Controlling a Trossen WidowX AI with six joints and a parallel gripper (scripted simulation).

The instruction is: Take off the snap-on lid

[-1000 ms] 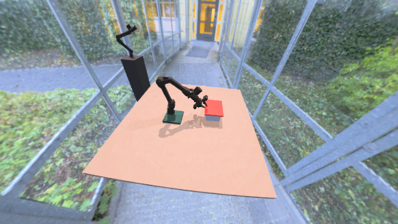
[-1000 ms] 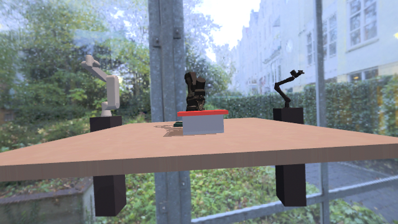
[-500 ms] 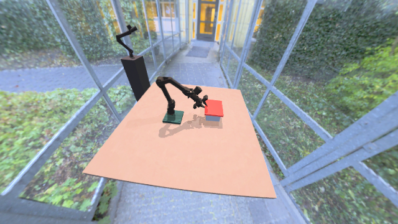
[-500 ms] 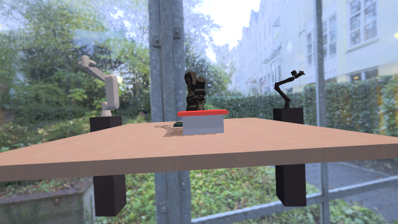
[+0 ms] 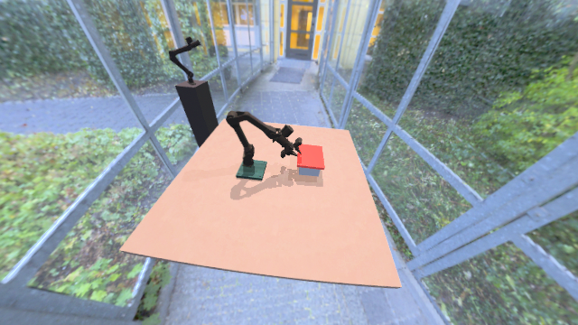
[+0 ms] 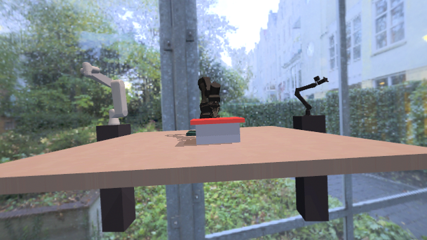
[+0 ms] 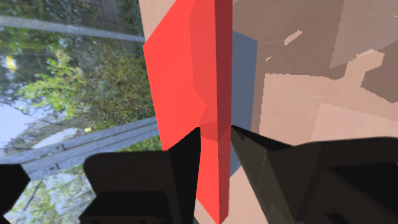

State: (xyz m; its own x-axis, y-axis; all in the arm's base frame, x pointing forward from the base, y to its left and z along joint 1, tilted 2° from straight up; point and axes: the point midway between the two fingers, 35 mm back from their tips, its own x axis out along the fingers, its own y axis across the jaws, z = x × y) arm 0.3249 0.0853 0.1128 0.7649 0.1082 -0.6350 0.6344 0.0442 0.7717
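The red lid is 7 cm ahead of my gripper tip and 1 cm to the left of it. Also, from my gripper tip: grey storage box: 8 cm ahead, 5 cm below, 1 cm to the left.
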